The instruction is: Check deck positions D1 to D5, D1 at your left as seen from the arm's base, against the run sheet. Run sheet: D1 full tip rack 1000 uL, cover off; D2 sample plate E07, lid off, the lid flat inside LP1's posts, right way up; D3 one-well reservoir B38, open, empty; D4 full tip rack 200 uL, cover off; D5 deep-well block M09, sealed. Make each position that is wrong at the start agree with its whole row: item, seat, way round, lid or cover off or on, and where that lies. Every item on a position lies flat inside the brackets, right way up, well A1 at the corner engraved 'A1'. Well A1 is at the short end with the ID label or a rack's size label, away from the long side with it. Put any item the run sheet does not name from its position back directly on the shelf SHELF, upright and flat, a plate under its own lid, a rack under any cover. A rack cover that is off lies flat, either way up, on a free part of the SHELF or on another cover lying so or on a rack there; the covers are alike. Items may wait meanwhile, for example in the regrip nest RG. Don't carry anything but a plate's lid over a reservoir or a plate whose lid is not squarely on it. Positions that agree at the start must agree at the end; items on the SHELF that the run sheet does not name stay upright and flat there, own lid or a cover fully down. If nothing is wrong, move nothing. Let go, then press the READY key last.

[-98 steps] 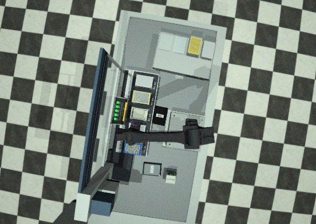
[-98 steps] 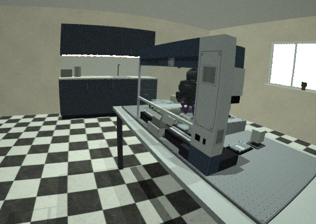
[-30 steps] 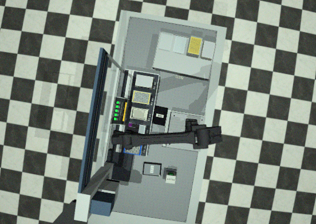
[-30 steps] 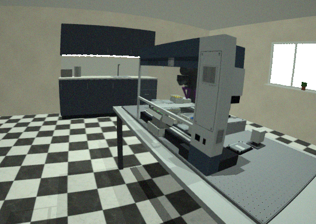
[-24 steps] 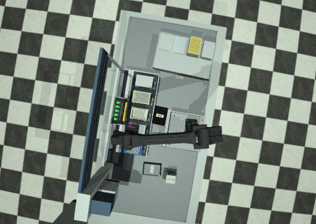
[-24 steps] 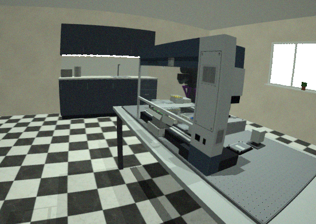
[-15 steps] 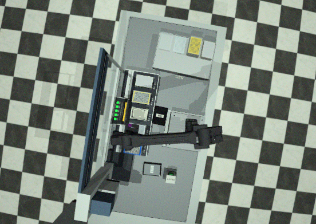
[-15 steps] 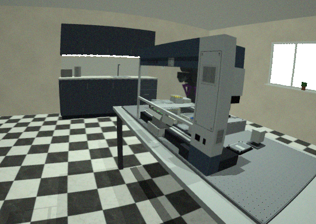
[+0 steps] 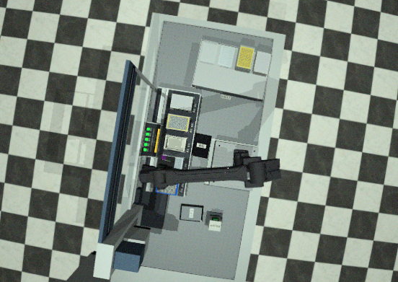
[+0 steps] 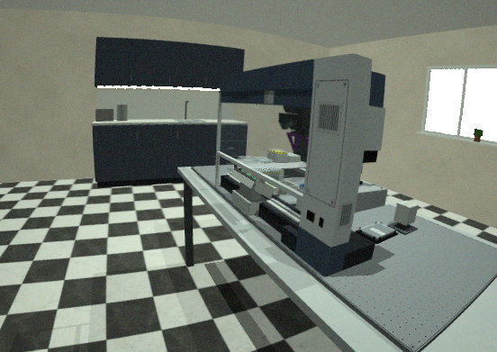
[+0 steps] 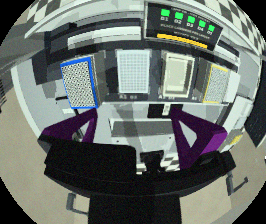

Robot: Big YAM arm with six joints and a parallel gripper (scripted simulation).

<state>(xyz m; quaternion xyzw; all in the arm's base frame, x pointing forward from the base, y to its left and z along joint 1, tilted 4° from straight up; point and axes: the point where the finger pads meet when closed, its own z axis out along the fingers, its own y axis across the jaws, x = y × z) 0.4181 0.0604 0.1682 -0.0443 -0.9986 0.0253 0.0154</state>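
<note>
Right now the clear rack cover is 25 cm to the right of my hand, 14 cm below it and 2 cm behind it. From my hand the other things lie so: cream reservoir: 19 cm below, 12 cm to the right, 1 cm behind; blue-framed tip rack: 13 cm below, 12 cm to the left; clear plate: 19 cm below.
</note>
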